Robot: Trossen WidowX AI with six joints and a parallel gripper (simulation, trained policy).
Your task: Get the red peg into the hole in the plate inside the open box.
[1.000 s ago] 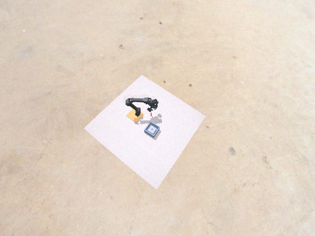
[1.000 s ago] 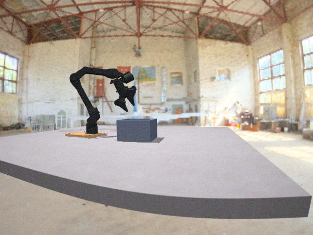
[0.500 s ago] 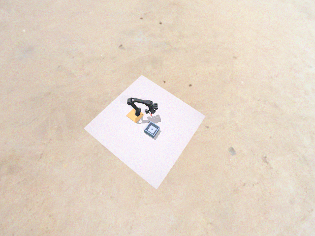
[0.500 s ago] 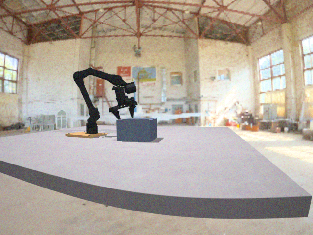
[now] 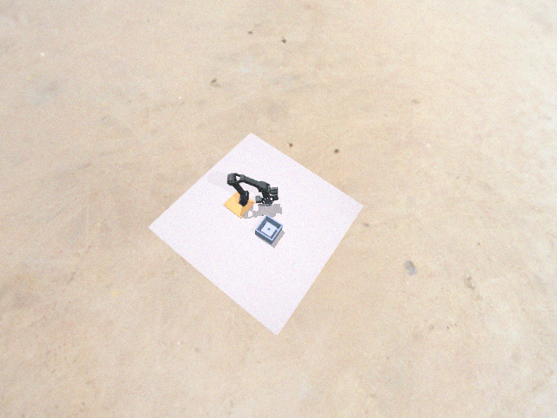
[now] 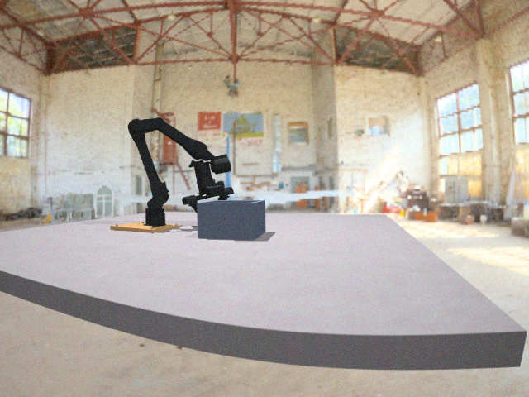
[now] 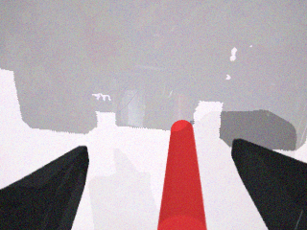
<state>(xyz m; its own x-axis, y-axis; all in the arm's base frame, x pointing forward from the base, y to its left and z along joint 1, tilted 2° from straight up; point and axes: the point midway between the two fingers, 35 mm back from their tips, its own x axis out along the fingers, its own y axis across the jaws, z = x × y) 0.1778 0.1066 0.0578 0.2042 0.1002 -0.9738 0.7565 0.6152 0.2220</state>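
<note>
Now: gripper tip 140 mm short of the blue-grey box and 210 mm to the left of it. The rest, counted from my gripper tip: red peg: 10 mm behind, 10 mm to the right, 20 mm above.
</note>
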